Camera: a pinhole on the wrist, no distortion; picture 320 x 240 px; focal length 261.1 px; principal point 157.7 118.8 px. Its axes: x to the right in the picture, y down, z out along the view. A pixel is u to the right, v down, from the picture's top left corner.
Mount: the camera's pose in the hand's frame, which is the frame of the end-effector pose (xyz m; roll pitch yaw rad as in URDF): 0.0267 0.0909 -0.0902 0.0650 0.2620 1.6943
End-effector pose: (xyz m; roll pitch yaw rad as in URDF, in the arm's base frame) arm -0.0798 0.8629 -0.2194 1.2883 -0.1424 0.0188
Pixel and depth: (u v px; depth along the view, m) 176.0 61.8 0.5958
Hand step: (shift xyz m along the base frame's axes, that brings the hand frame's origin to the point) 0.1157 -0.3603 0.4399
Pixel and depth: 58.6 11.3 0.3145
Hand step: 0.1624 -0.2029 0.1603
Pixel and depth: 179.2 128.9 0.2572
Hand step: -0.0060 -0.0972 0.2148
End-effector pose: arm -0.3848 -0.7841 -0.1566 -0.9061 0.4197 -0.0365
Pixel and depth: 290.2 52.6 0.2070
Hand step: 0.0136 0.2171 -0.1664
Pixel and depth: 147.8 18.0 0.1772
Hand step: 0.0729 0.1444 -0.0969
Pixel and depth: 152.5 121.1 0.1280
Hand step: 0.0005 0.1021 -0.0810
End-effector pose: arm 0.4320 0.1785 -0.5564 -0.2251 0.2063 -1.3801
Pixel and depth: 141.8 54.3 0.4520
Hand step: 0.3035 -0.1576 0.2551
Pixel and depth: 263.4 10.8 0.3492
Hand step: 0.3990 -0.1123 0.0848
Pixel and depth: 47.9 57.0 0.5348
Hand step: 0.1874 -0.2550 0.4069
